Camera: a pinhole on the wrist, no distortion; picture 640 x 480 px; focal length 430.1 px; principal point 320.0 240.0 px. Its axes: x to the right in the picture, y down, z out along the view. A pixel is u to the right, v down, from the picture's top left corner.
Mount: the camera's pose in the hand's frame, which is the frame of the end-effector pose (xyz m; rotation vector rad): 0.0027 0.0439 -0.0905 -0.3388 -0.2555 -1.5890
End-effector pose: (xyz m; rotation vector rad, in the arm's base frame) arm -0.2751 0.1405 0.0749 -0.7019 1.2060 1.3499
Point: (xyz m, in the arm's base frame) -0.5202 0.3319 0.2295
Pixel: 129.4 164.2
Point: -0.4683 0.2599 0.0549
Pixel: 124.2 406.9
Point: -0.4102 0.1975 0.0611
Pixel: 173.2 382.9
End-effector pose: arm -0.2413 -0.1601 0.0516 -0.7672 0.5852 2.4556
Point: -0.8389 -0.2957 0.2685
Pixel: 112.8 395.6
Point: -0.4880 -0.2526 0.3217
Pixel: 221.8 188.3
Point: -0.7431 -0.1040 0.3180
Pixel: 277.0 367.6
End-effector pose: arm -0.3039 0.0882 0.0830 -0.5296 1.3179 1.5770
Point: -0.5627 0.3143 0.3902
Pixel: 122.6 157.9
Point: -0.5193 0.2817 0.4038
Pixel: 137.0 109.1
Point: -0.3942 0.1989 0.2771
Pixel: 254.4 84.4
